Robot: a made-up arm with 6 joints. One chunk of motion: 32 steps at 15 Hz.
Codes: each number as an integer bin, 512 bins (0 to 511) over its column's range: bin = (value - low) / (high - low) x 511, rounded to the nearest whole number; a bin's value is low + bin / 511 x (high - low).
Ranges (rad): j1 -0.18..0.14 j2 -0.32..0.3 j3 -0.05..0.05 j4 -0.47..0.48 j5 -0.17..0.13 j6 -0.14..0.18
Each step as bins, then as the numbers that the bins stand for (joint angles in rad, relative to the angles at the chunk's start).
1 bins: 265 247 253 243 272 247
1 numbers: -0.0141 -0.0203 -0.0005 -0.0182 -0.0103 0.0147
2 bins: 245 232 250 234 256 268
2 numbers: -0.0266 -0.0385 -0.0011 -0.0350 -0.0197 0.0278
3 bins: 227 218 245 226 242 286
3 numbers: -0.0378 -0.0555 -0.0021 -0.0498 -0.0279 0.0391
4 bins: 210 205 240 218 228 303
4 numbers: -0.0485 -0.0713 -0.0030 -0.0647 -0.0361 0.0497
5 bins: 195 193 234 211 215 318
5 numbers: -0.0579 -0.0858 -0.0042 -0.0777 -0.0438 0.0591
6 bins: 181 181 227 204 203 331
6 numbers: -0.0667 -0.1004 -0.0056 -0.0907 -0.0508 0.0673
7 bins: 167 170 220 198 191 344
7 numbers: -0.0754 -0.1137 -0.0069 -0.1019 -0.0579 0.0754
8 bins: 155 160 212 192 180 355
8 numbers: -0.0829 -0.1259 -0.0085 -0.1131 -0.0643 0.0823
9 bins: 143 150 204 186 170 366
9 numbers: -0.0905 -0.1380 -0.0101 -0.1242 -0.0702 0.0892
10 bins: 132 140 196 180 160 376
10 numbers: -0.0973 -0.1501 -0.0116 -0.1354 -0.0761 0.0955
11 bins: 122 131 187 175 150 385
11 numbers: -0.1036 -0.1611 -0.0134 -0.1447 -0.0819 0.1011
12 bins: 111 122 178 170 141 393
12 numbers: -0.1105 -0.1720 -0.0152 -0.1540 -0.0872 0.1061
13 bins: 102 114 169 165 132 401
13 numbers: -0.1161 -0.1817 -0.0169 -0.1632 -0.0925 0.1111
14 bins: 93 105 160 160 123 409
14 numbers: -0.1218 -0.1926 -0.0187 -0.1725 -0.0978 0.1161
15 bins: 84 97 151 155 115 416
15 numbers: -0.1274 -0.2023 -0.0205 -0.1818 -0.1025 0.1205
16 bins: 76 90 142 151 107 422
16 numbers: -0.1324 -0.2108 -0.0222 -0.1893 -0.1072 0.1243
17 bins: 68 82 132 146 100 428
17 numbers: -0.1374 -0.2205 -0.0242 -0.1986 -0.1113 0.1280
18 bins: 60 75 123 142 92 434
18 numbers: -0.1424 -0.2290 -0.0259 -0.2060 -0.1160 0.1318
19 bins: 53 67 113 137 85 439
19 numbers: -0.1468 -0.2387 -0.0279 -0.2153 -0.1201 0.1349
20 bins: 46 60 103 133 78 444
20 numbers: -0.1512 -0.2472 -0.0298 -0.2227 -0.1242 0.1380
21 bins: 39 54 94 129 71 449
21 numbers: -0.1556 -0.2545 -0.0316 -0.2302 -0.1283 0.1412
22 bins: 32 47 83 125 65 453
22 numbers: -0.1600 -0.2630 -0.0338 -0.2376 -0.1318 0.1437
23 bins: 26 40 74 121 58 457
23 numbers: -0.1637 -0.2715 -0.0355 -0.2450 -0.1359 0.1462
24 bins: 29 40 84 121 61 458
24 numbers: -0.1618 -0.2715 -0.0336 -0.2450 -0.1342 0.1468
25 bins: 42 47 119 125 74 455
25 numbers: -0.1537 -0.2630 -0.0267 -0.2376 -0.1266 0.1449
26 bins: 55 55 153 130 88 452
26 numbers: -0.1456 -0.2533 -0.0201 -0.2283 -0.1183 0.1431
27 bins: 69 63 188 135 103 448
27 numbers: -0.1368 -0.2436 -0.0132 -0.2190 -0.1095 0.1405
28 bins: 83 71 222 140 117 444
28 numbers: -0.1280 -0.2339 -0.0066 -0.2097 -0.1013 0.1380
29 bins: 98 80 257 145 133 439
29 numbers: -0.1186 -0.2229 0.0003 -0.2004 -0.0919 0.1349
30 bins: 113 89 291 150 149 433
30 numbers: -0.1092 -0.2120 0.0069 -0.1911 -0.0825 0.1312
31 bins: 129 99 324 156 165 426
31 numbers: -0.0992 -0.1999 0.0134 -0.1800 -0.0731 0.1268
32 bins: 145 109 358 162 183 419
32 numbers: -0.0892 -0.1877 0.0201 -0.1688 -0.0626 0.1224
